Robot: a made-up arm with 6 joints. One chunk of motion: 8 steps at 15 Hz.
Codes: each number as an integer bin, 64 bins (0 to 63) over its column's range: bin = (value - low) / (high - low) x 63, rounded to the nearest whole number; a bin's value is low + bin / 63 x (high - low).
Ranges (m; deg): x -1.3..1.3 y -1.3..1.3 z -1.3..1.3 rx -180..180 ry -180..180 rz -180..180
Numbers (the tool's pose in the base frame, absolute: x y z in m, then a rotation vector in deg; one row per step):
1: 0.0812 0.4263 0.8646 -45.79 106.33 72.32
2: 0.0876 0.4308 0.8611 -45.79 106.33 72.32
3: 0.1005 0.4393 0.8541 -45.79 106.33 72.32
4: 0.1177 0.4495 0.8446 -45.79 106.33 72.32
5: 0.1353 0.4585 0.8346 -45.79 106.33 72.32
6: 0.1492 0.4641 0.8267 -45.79 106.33 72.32
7: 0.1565 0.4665 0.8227 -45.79 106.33 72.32
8: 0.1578 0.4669 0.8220 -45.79 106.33 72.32
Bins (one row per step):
1: 33 42 52 23 50 44
2: 34 42 52 23 50 44
3: 34 42 52 23 50 44
4: 34 42 52 23 50 44
5: 35 43 52 23 50 44
6: 35 43 52 23 50 44
7: 35 43 51 23 50 44
8: 35 43 51 23 50 44

